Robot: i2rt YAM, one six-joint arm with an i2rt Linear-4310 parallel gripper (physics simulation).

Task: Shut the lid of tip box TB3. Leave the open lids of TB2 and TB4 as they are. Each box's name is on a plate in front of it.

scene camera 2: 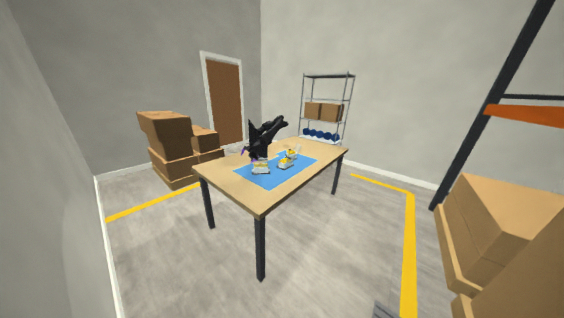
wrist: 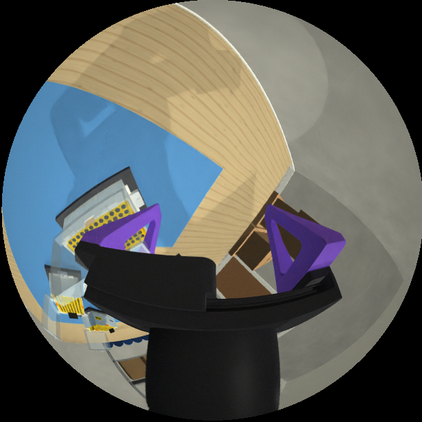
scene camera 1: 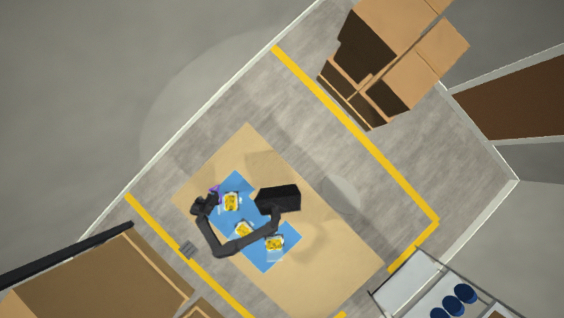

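Pixels of known places: gripper, between the fingertips: [scene camera 2: 245, 159] [scene camera 1: 219, 189]; arm's base, origin of its link: [scene camera 2: 258, 132] [scene camera 1: 274, 207].
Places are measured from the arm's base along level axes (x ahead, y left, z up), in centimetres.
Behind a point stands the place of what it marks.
Three white tip boxes with yellow racks stand on the blue mat [scene camera 1: 235, 181] {x 22.9, y -26.1, z -26.5 cm} [scene camera 2: 270, 182] {x 52.3, y -15.1, z -26.5 cm} [wrist: 30, 150]. The nearest box to my gripper [scene camera 1: 230, 201] [scene camera 2: 260, 167] [wrist: 100, 222] is at one end. The middle box [scene camera 1: 244, 229] [scene camera 2: 285, 163] {x 41.2, y 7.7, z -19.7 cm} [wrist: 68, 304] and the far box [scene camera 1: 274, 243] [scene camera 2: 291, 154] {x 41.7, y 12.2, z -11.6 cm} [wrist: 101, 326] stand beyond it. The far box's clear lid [scene camera 1: 274, 256] {x 20.4, y 37.8, z -16.4 cm} is open; the other lids are hard to make out. The name plates are unreadable. My gripper [scene camera 1: 217, 194] {x 31.3, y -26.3, z -12.4 cm} [scene camera 2: 248, 156] {x 31.3, y -26.3, z -12.4 cm} [wrist: 212, 209] is open and empty; its left purple finger overlaps the nearest box in the wrist view.
The wooden table [scene camera 1: 325, 270] {x -8.2, y 74.2, z -26.8 cm} [scene camera 2: 220, 172] {x 16.7, y -44.2, z -26.8 cm} [wrist: 150, 45] bears the mat. A black block [scene camera 1: 285, 197] {x -9.8, y -4.9, z 10.1 cm} stands at the arm's base, beside the boxes. The arm's links pass over the mat near the middle and far boxes. Cardboard boxes [scene camera 1: 390, 30] [scene camera 2: 167, 135] stand off the table.
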